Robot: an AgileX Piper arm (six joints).
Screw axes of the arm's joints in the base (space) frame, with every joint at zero. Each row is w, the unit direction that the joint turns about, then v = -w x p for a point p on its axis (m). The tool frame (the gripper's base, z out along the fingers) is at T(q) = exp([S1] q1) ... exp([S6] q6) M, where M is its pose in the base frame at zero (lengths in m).
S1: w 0 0 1 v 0 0 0
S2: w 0 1 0 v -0.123 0 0
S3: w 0 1 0 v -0.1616 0 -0.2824
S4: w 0.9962 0 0.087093 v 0 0.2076 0
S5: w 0 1 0 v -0.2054 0 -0.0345
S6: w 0.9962 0 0.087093 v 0 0.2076 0
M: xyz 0.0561 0 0.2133 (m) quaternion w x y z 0.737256 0 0.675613 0
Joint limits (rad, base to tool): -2.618..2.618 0..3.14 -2.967..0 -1.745..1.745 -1.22..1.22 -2.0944..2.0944
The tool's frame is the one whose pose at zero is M.
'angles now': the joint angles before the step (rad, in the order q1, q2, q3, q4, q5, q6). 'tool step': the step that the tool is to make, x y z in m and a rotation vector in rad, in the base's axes. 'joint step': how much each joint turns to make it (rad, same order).
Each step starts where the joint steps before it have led.
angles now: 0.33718, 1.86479, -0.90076, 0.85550, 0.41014, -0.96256
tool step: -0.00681, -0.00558, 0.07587, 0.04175, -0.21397, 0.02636
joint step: -0.00654, -0.22670, -0.01374, -0.08052, 0.01891, 0.03912
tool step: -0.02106, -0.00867, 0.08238, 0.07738, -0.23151, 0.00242
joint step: -0.00589, -0.23175, -0.03974, -0.03468, 0.02447, 0.03276
